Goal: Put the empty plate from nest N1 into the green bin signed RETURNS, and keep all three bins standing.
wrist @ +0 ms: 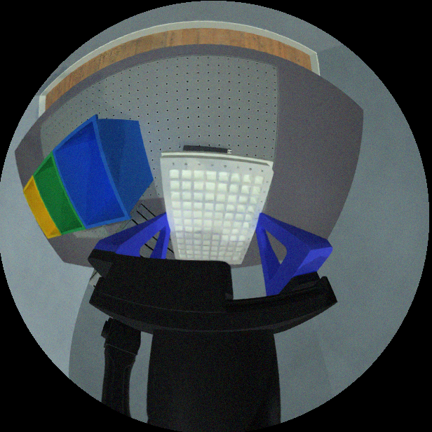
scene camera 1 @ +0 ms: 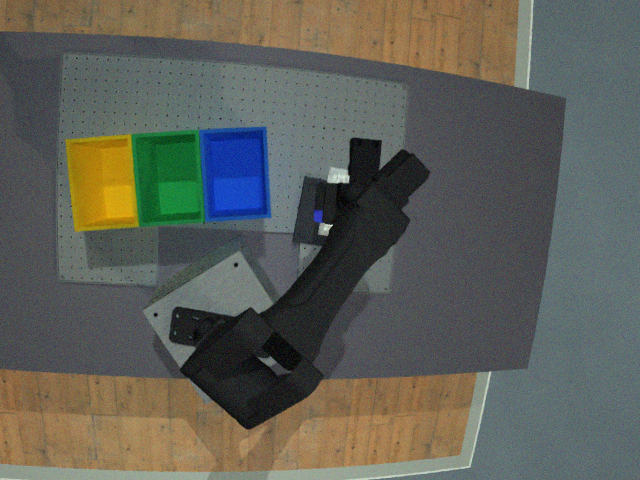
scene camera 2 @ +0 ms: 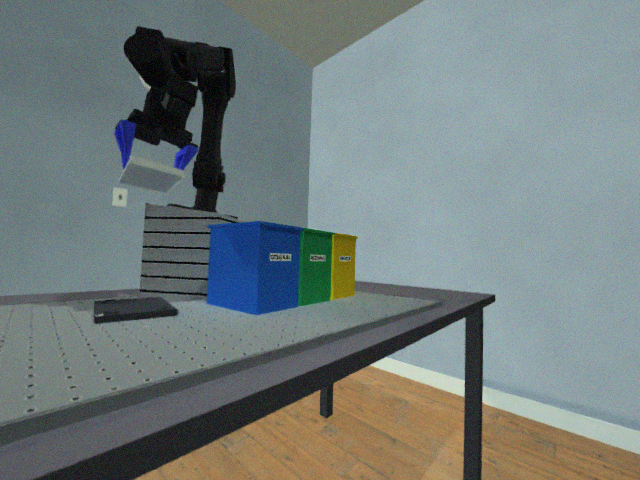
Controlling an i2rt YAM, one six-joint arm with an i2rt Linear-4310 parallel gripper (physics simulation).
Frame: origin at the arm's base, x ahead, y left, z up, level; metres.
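Seen in the pictures: gripper, fingertip midpoint: (scene camera 2: 151, 176); arm's base, origin of the base link: (scene camera 2: 203, 214).
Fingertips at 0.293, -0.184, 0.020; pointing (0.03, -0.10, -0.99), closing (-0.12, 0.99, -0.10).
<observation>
Pixels of each thing's middle, then the offset from my fingertips to it, as dx, dy, dz. Level surfaces: height alone.
- white plate, body centre: (scene camera 1: 346, 204) (scene camera 2: 150, 176) -0.006, +0.000, +0.001
- dark nest, body centre: (scene camera 2: 133, 307) (scene camera 1: 322, 213) -0.043, -0.009, -0.247
- green bin, body centre: (scene camera 1: 175, 178) (scene camera 2: 292, 265) -0.023, +0.339, -0.165
- blue bin, body centre: (scene camera 1: 236, 174) (scene camera 2: 253, 265) +0.009, +0.211, -0.165
- yellow bin, body centre: (scene camera 1: 115, 182) (scene camera 2: 321, 264) -0.056, +0.467, -0.165
- perforated board, its level: dz -0.254
My gripper (scene camera 2: 153, 166) (wrist: 212, 216) is shut on the white plate (scene camera 1: 338, 175) (scene camera 2: 150, 175) (wrist: 212, 200), a blue finger at each side. The plate is tilted and held high above the dark nest (scene camera 1: 305, 209) (scene camera 2: 135, 310) (wrist: 205, 148), whose label is not readable. In the top view, the arm covers most of the gripper and plate. The green bin (scene camera 1: 173, 155) (scene camera 2: 315, 273) (wrist: 56, 194) stands upright, with a blurred label on its front in the second scene view. It is between the blue bin (scene camera 1: 236, 157) (scene camera 2: 279, 281) (wrist: 85, 170) and the yellow bin (scene camera 1: 100, 165) (scene camera 2: 343, 276) (wrist: 41, 207), both upright.
The bins stand side by side on the perforated board (scene camera 1: 206, 98) (scene camera 2: 206, 341) (wrist: 210, 100), left of the plate in the wrist view. The grey arm base block (scene camera 1: 219, 281) (scene camera 2: 173, 253) stands near the bins. The blue bin is nearest the plate.
</observation>
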